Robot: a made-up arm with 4 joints.
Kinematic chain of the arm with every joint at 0, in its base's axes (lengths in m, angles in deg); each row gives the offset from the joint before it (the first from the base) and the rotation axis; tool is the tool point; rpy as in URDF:
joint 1: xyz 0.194 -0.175 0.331 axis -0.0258 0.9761 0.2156
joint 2: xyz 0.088 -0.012 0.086 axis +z
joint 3: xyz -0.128 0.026 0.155 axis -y
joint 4: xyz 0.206 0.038 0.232 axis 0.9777 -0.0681 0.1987
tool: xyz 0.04 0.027 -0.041 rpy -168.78 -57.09 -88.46
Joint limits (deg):
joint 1: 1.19..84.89
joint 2: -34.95..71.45
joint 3: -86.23..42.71
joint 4: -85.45..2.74
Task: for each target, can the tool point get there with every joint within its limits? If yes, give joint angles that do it. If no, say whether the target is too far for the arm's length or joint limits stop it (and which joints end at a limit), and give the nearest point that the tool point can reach.
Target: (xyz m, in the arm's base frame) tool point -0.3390 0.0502 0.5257
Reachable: no: joint limits stop it (at a limit: joint 1, joint 2, joint 3, joint 4) | nearest point 0.1820 -0.0787 0.3231 | short by 0.574 m
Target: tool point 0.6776 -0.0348 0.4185
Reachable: yes | joints 60.33 -17.55 10.67 -4.35
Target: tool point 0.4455 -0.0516 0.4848
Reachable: yes | joints 9.67 20.97 -45.50 -25.20
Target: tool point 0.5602 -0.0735 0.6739
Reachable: yes | joints 39.16 30.05 21.56 -30.30
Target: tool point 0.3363 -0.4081 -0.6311
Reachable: no: too far | nearest point 0.3816 -0.1194 0.0691 | short by 0.759 m
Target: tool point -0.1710 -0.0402 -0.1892
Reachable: no: joint limits stop it (at a limit: joint 1, joint 3, joint 4) | nearest point 0.2138 -0.1074 0.1370 | short by 0.509 m
